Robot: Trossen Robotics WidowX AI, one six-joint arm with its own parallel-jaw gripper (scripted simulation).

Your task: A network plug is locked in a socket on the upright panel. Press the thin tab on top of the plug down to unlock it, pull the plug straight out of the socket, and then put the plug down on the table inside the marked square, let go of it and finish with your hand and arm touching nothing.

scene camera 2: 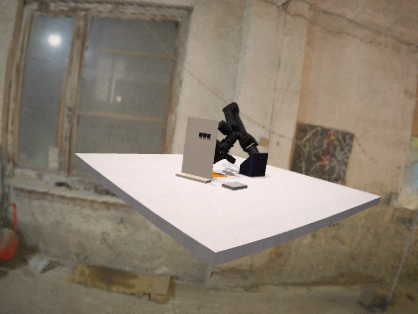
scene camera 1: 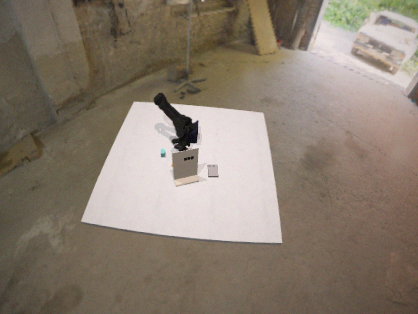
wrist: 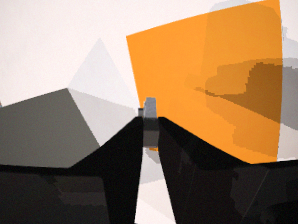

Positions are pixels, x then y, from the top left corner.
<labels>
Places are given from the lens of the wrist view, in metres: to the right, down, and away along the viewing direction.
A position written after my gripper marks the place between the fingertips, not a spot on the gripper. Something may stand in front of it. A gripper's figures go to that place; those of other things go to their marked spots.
my gripper (wrist: pixel 149 124): 0.00, 0.01, 0.10
network plug (wrist: pixel 151 128): 0.00, 0.01, 0.09
orange square (wrist: pixel 220 76): 0.05, -0.03, 0.12
The marked spots on the network plug and the orange square are 0.07 m apart.
</labels>
